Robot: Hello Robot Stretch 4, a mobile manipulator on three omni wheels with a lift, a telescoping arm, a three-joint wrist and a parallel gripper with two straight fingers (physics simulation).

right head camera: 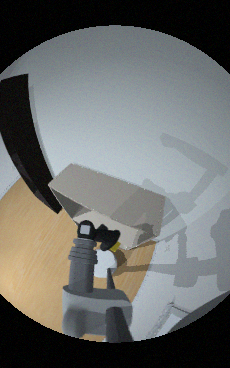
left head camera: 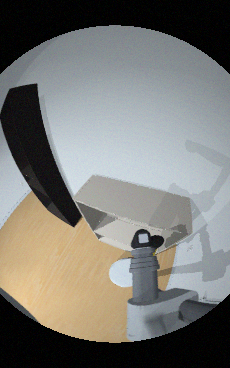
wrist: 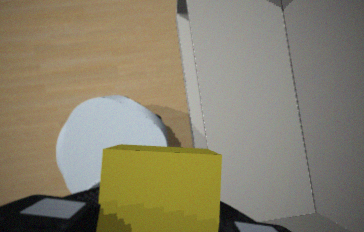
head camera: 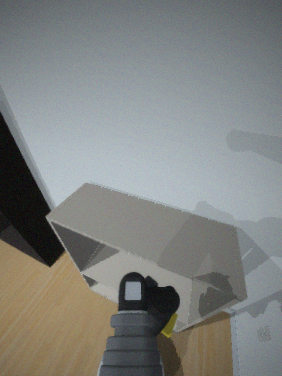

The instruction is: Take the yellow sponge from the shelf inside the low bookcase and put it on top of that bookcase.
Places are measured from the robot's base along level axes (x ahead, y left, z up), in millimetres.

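Pixels of known places: gripper, fingertip midpoint: (wrist: pixel 161 207); robot's base, link origin: (right head camera: pixel 101 262) (left head camera: pixel 124 271).
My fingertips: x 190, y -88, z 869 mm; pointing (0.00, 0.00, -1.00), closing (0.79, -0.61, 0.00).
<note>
Ahead of a thing's pixels: the offset from my fingertips to its top centre. "*": to the spot under its first point.
The yellow sponge {4 mm back, 6 mm right, 46 mm up} (head camera: pixel 170 326) (right head camera: pixel 115 246) (wrist: pixel 160 190) is a block between the two black fingers. A sliver of the sponge {* 45 mm back, 36 mm right, 46 mm up} (left head camera: pixel 154 254) shows in the left head view. My gripper (head camera: pixel 164 306) (right head camera: pixel 109 237) (wrist: pixel 161 207) is shut on it, in the air outside the open front of the low bookcase. The fingertips are mostly hidden behind the wrist in the head views. The low grey-beige bookcase {* 315 mm ahead, 40 mm left, 163 mm up} (head camera: pixel 145 217) (left head camera: pixel 135 196) (right head camera: pixel 110 186) (wrist: pixel 240 75) stands against the wall, and its top is bare, with a shadow across the right part.
A tall black cabinet (head camera: pixel 22 200) (left head camera: pixel 37 155) (right head camera: pixel 22 140) stands left of the bookcase. The round white base (left head camera: pixel 120 273) (right head camera: pixel 105 263) (wrist: pixel 107 130) is on the wood floor below the arm. A wall with an outlet (head camera: pixel 264 333) is at the right.
</note>
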